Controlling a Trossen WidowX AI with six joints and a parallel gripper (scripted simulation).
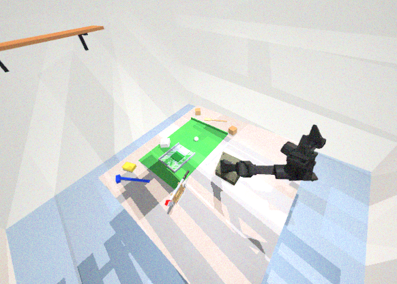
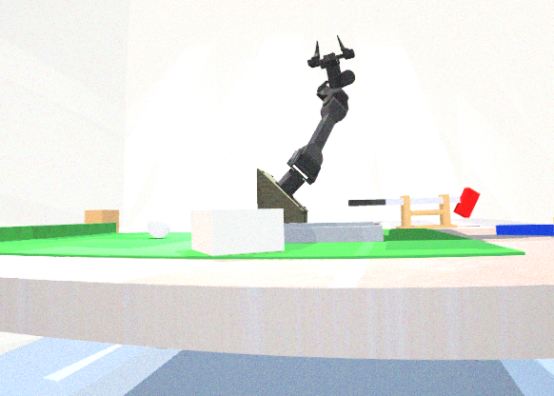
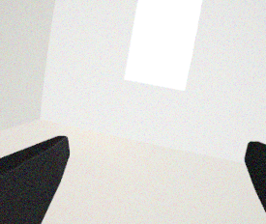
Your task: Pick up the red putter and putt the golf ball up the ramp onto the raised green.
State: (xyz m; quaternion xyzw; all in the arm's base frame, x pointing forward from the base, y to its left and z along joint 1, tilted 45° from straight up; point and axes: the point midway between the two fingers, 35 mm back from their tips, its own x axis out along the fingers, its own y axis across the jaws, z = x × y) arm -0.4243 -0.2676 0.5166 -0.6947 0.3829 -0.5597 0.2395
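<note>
My gripper tip is 600 mm short of the red putter, 140 mm to the right of it and 680 mm above it. The rest, counted from my gripper tip: grey frame: 830 mm ahead, 100 mm to the right, 730 mm below; then white golf ball: 790 mm ahead, 370 mm to the right, 710 mm below; then wooden stand: 610 mm ahead, 150 mm to the left, 700 mm below.
</note>
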